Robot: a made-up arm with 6 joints.
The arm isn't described. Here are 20 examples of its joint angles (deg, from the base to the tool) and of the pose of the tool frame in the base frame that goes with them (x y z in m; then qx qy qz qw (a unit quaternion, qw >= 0)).
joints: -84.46 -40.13 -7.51 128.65 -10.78 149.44
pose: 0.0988 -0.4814 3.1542 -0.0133 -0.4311 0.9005 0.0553
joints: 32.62 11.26 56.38 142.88 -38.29 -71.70
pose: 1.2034 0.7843 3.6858 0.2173 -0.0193 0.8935 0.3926
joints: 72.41 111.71 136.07 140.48 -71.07 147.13
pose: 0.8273 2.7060 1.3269 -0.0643 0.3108 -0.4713 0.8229
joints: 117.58 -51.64 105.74 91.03 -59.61 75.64
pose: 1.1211 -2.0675 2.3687 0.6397 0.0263 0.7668 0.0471
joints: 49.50 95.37 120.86 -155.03 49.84 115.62
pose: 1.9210 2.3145 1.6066 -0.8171 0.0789 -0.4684 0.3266
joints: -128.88 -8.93 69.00 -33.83 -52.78 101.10
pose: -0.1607 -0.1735 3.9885 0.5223 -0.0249 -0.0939 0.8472
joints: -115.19 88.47 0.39 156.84 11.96 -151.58
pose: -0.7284 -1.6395 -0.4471 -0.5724 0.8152 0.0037 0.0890
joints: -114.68 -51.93 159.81 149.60 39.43 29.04
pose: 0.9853 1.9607 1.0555 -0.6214 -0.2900 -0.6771 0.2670
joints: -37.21 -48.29 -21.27 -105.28 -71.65 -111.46
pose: 0.3440 -0.1554 2.8447 -0.2090 0.5229 0.2918 0.7732
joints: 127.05 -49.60 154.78 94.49 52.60 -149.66
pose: 1.2287 -1.8172 1.2603 0.7353 0.2374 -0.3612 0.5220
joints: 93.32 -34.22 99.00 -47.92 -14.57 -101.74
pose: 0.0690 -1.7259 3.3111 0.2111 -0.2123 0.4685 0.8312
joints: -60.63 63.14 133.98 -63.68 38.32 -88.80
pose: 0.8693 -1.6232 3.2254 0.2820 -0.0695 -0.6999 0.6525
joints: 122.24 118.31 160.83 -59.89 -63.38 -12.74
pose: -1.3908 2.0901 1.4165 -0.3554 -0.6225 0.2685 0.6435
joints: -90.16 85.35 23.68 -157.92 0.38 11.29
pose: 0.0504 -2.4871 -0.1245 0.4617 0.8535 -0.2135 0.1133
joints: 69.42 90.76 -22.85 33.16 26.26 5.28
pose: 0.4119 1.1304 -0.4648 -0.6047 -0.7870 0.0451 0.1137
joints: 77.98 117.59 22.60 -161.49 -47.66 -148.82
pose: 0.2652 1.5047 -1.1379 -0.4153 -0.8327 -0.3012 0.2081
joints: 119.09 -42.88 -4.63 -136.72 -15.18 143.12
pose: -0.2323 0.3287 3.1780 -0.0861 -0.3450 -0.4846 0.7992
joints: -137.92 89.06 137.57 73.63 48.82 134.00
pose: -1.7959 -1.7324 2.3579 -0.0366 0.4264 -0.8681 0.2516
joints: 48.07 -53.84 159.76 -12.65 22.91 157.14
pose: -1.4045 -1.5887 0.9194 0.1249 -0.9473 0.2234 0.1924
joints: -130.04 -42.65 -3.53 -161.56 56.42 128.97
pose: -0.2341 -0.3072 3.1180 -0.0152 -0.7949 0.3496 0.4957
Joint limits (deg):
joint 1: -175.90..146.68
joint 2: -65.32..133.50
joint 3: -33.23..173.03
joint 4: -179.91..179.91
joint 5: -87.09..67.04
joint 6: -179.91..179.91
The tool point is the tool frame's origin. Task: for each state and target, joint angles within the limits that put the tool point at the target. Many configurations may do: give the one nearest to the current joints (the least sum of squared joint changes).
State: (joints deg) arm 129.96 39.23 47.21 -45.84 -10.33 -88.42
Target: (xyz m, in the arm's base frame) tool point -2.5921 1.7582 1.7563
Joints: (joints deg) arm 145.81 71.83 75.91 -45.35 2.31 -89.14
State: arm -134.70 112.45 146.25 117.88 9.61 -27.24
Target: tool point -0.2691 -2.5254 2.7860
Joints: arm -96.72 68.98 113.76 118.32 14.52 -27.07
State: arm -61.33 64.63 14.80 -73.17 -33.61 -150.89
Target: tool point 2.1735 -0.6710 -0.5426
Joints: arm -18.27 98.21 28.85 -73.72 -32.53 -150.75
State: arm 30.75 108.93 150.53 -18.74 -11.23 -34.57
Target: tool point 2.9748 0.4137 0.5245
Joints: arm 7.50 118.21 119.83 -18.68 -8.95 -34.23
